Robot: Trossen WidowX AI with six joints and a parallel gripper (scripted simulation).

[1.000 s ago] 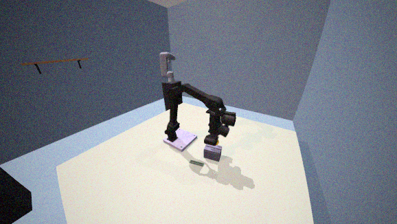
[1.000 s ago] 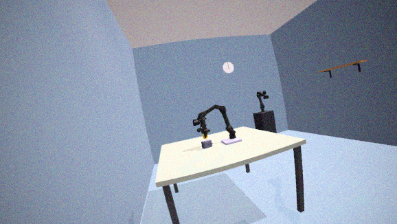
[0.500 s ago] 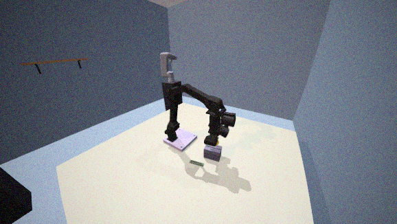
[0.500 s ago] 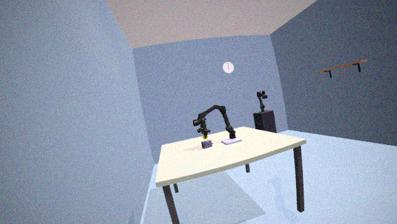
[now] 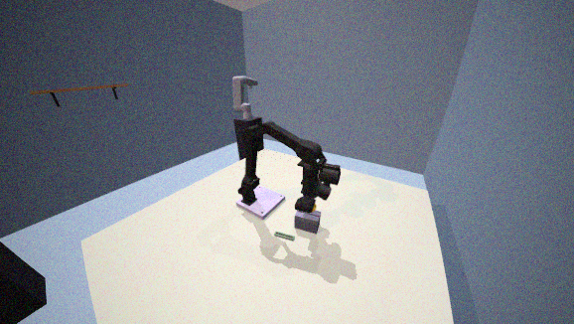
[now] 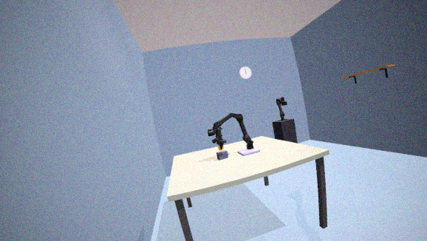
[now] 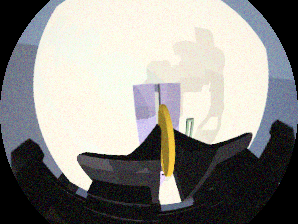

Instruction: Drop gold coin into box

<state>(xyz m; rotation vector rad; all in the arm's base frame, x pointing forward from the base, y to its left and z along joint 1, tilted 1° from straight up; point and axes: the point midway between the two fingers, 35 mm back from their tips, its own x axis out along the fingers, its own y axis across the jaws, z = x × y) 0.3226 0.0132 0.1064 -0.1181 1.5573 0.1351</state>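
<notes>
The coin is 20 mm above my gripper tip.
</notes>
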